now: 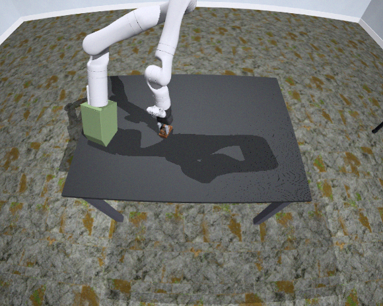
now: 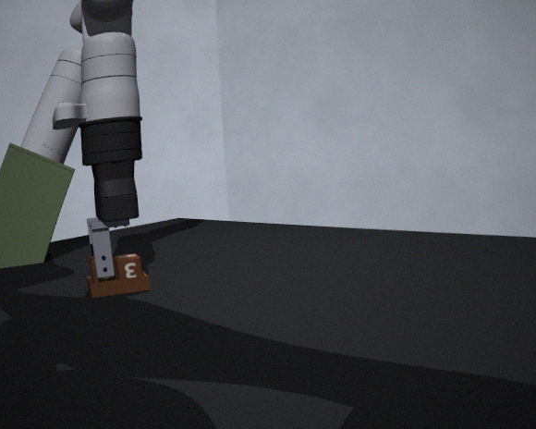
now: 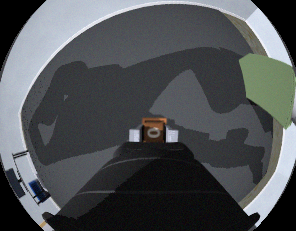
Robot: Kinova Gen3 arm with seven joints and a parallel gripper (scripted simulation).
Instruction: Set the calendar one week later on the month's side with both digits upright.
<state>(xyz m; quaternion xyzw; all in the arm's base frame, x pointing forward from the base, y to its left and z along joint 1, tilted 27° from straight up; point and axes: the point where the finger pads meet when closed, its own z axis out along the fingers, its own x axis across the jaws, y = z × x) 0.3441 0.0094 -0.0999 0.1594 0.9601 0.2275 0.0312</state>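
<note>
My hand is 2 cm to the right of the brown calendar tray and 3 cm above it. The rest, counted from my hand: cube: 1 cm ahead, 3 cm to the left, 2 cm below.
</note>
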